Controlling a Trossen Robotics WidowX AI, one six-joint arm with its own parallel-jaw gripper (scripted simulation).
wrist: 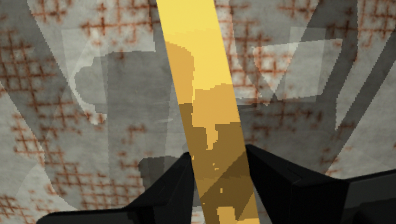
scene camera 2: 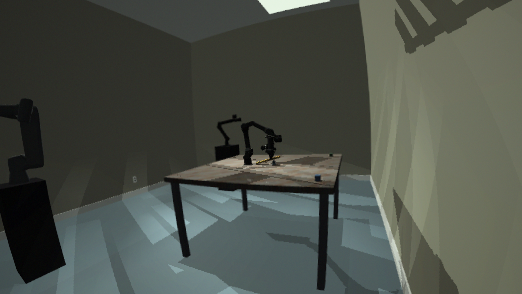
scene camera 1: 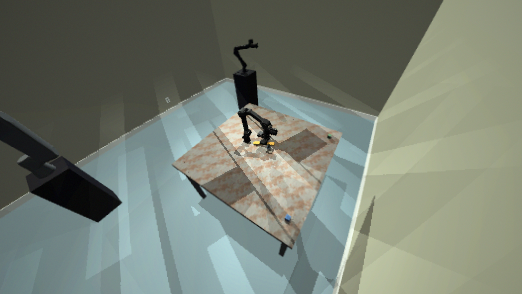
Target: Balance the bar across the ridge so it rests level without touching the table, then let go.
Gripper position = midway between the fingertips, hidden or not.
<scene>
My gripper (wrist: 218,154) holds a long yellow bar (wrist: 196,53).
</scene>
